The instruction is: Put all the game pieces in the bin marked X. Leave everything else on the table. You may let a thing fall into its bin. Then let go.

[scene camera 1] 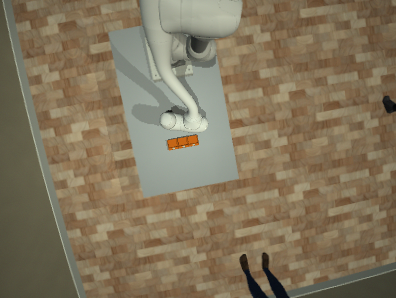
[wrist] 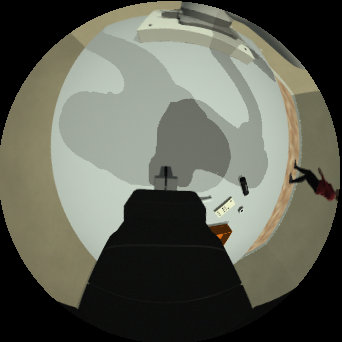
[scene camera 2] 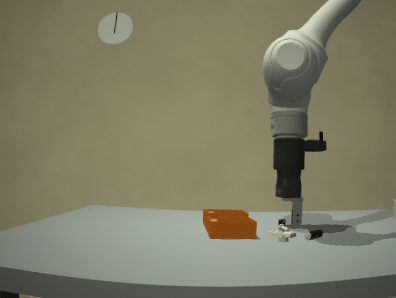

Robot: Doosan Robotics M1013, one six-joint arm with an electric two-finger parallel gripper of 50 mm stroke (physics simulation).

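Where they show: gripper, between the fingertips: [wrist: 165,172] [scene camera 2: 296,224]; arm's base, origin of its link: [scene camera 1: 171,56].
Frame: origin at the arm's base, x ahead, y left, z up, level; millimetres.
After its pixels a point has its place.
My gripper [scene camera 2: 297,223] {x 477, y -170, z -48 mm} [wrist: 165,172] {x 477, y -170, z -48 mm} is shut with nothing between its fingers, which point down low over the table. A small black die [scene camera 2: 282,222] {x 514, y -173, z -43 mm} stands beside the fingertips in scene camera 2; the gripper body hides it in the wrist view. A cream domino with black dots [scene camera 2: 274,233] {x 593, y -51, z -48 mm} [wrist: 224,206] {x 571, y -52, z -45 mm} lies near the bins. The row of three orange bins [scene camera 1: 188,141] {x 666, y -114, z -46 mm} [scene camera 2: 232,231] {x 684, y -35, z -39 mm} [wrist: 218,229] {x 635, y -62, z -36 mm} stands beside these pieces, partly hidden in the wrist view. I cannot read an X on any bin.
A black cylinder [scene camera 2: 314,234] {x 540, y 13, z -43 mm} [wrist: 244,185] {x 527, y -5, z -40 mm}, like a battery, lies to one side of the domino. A small metal nut-like part [scene camera 2: 283,239] {x 606, y 16, z -48 mm} [wrist: 241,210] {x 603, y 9, z -44 mm} and a thin grey rod-like part [wrist: 205,198] {x 540, y -100, z -46 mm} lie close to the domino. The robot's base plate [wrist: 170,35] {x 129, y -117, z -31 mm} is on the table.
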